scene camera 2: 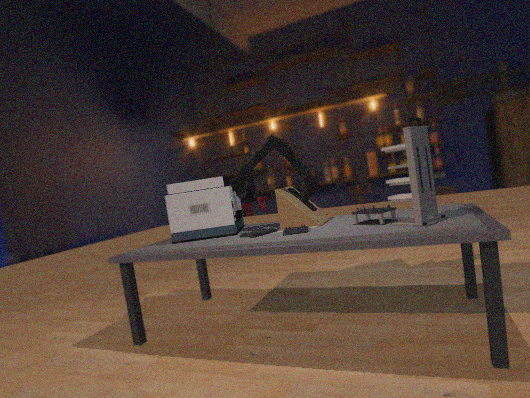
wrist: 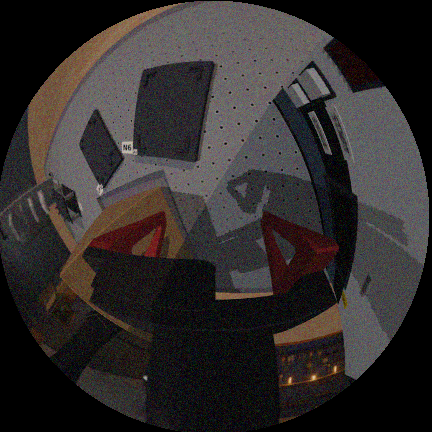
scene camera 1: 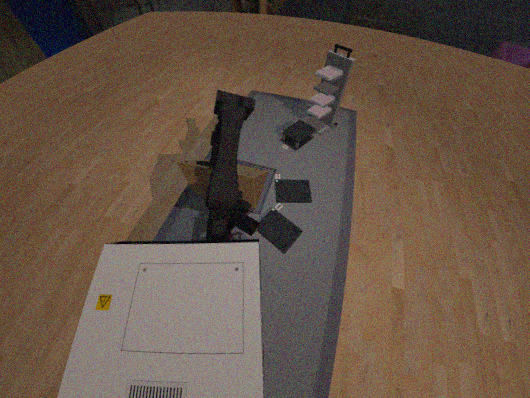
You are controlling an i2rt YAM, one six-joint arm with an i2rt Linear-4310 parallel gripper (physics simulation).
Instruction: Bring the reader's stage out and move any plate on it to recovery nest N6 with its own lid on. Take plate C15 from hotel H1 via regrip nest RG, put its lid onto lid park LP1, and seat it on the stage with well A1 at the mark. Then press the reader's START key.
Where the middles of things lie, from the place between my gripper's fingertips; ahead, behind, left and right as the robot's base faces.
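The plate reader [scene camera 2: 223, 201] is where I see it now, 32 cm to the right of my hand, 4 cm ahead of it and 4 cm above it.
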